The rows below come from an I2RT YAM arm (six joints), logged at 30 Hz.
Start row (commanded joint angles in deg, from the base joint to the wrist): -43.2 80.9 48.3 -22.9 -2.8 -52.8
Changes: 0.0 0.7 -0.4 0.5 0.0 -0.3; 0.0 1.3 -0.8 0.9 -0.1 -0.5; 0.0 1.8 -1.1 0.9 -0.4 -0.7; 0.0 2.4 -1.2 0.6 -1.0 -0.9; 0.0 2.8 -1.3 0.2 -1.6 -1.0; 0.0 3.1 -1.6 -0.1 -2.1 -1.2; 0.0 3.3 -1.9 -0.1 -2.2 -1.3; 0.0 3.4 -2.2 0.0 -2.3 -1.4; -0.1 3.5 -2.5 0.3 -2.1 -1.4; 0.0 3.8 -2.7 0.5 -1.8 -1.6; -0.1 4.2 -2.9 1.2 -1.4 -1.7; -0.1 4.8 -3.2 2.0 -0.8 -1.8; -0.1 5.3 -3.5 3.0 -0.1 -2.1; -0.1 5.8 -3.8 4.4 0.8 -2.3; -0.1 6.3 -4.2 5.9 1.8 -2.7; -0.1 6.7 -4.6 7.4 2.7 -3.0; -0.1 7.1 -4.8 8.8 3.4 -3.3
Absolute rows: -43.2 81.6 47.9 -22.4 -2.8 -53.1; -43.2 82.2 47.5 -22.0 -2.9 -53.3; -43.2 82.7 47.2 -22.0 -3.2 -53.5; -43.2 83.3 47.1 -22.3 -3.8 -53.7; -43.2 83.7 47.0 -22.7 -4.4 -53.8; -43.2 84.0 46.7 -23.0 -4.9 -54.0; -43.2 84.2 46.4 -23.0 -5.0 -54.1; -43.2 84.3 46.1 -22.9 -5.1 -54.2; -43.3 84.4 45.8 -22.6 -4.9 -54.2; -43.2 84.7 45.6 -22.4 -4.6 -54.4; -43.3 85.1 45.4 -21.7 -4.2 -54.5; -43.3 85.7 45.1 -20.9 -3.6 -54.6; -43.3 86.2 44.8 -19.9 -2.9 -54.9; -43.3 86.7 44.5 -18.5 -2.0 -55.1; -43.3 87.2 44.1 -17.0 -1.0 -55.5; -43.3 87.6 43.7 -15.5 -0.1 -55.8; -43.3 88.0 43.5 -14.1 0.6 -56.1
